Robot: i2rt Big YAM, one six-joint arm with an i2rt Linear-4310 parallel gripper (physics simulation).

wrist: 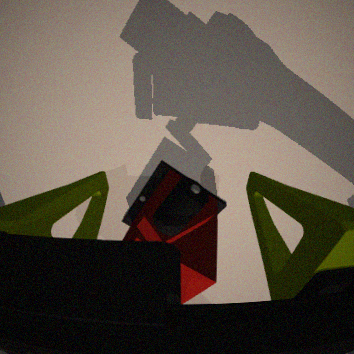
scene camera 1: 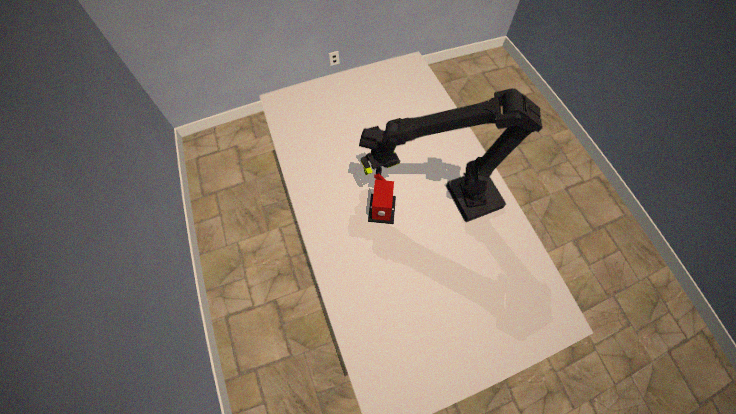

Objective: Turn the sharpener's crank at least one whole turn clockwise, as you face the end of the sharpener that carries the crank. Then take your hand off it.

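Frame: origin at the arm's base, x back, y right, z up, level; metres.
Seen in the pictures: gripper, fingertip midpoint: [wrist: 177, 179] [scene camera 1: 376, 170]; arm's base, link origin: [scene camera 1: 472, 193].
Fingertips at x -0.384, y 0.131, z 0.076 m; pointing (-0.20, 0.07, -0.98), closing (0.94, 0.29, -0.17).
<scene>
Pixels of each thing's middle, then the offset from my fingertips to it. "spot": a spot on its surface instead. Level surfaces: height alone.
- red sharpener, surface spot: [wrist: 202, 245] spot: dx +0.042, dy -0.066, dz -0.016 m
- dark handle, surface spot: [wrist: 175, 216] spot: dx +0.007, dy -0.013, dz +0.020 m
- pale table top, surface height: dz -0.114 m
The red sharpener [scene camera 1: 383, 193] [wrist: 202, 245] stands upright on its black base. Its crank is at the end towards the back wall: a red arm [scene camera 1: 379, 178] [wrist: 147, 229] with a dark handle [wrist: 175, 216]. The handle is hard to make out against the black base in the wrist view. My gripper [scene camera 1: 379, 167] [wrist: 177, 179] is open and empty, above the crank end. In the wrist view its green fingers are spread wide on either side of the sharpener, and neither visibly touches it. My dark gripper body hides part of the red housing there.
The sharpener stands on a pale table top [scene camera 1: 442, 329]. My arm's black base [scene camera 1: 486, 204] stands to the right of the sharpener, and the arm reaches over from there. The back wall [scene camera 1: 247, 46] has a white socket [scene camera 1: 334, 58]. Shadows of my arm fall across the table.
</scene>
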